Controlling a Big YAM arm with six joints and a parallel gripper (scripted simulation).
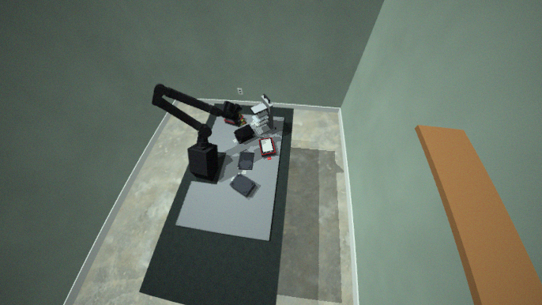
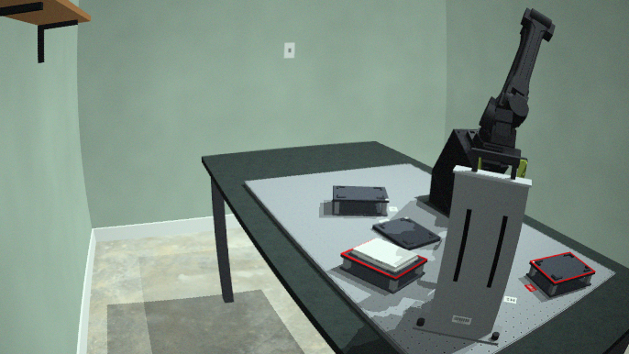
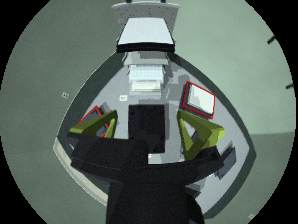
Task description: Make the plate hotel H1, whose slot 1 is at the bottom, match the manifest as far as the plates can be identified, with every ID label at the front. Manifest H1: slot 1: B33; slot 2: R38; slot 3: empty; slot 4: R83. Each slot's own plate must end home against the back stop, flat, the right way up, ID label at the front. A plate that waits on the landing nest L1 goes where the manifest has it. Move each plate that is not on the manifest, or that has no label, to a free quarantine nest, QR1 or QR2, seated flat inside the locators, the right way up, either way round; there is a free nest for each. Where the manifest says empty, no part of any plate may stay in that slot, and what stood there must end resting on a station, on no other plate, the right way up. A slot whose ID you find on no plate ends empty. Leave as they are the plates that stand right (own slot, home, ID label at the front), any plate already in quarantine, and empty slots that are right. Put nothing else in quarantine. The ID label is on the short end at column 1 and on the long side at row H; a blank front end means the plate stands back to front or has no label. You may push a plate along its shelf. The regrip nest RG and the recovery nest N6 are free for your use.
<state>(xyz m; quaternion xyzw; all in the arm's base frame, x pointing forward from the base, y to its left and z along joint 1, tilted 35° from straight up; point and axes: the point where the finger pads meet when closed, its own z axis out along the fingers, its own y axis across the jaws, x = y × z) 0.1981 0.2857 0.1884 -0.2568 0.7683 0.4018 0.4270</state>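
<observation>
My hand is 120 mm to the right of the plate, 100 mm short of it and 60 mm above it. Round my hand: N6 label (370 mm to the right, 220 mm below, 120 mm ahead); then plate hotel H1 (170 mm to the left, 160 mm ahead, 60 mm below).
</observation>
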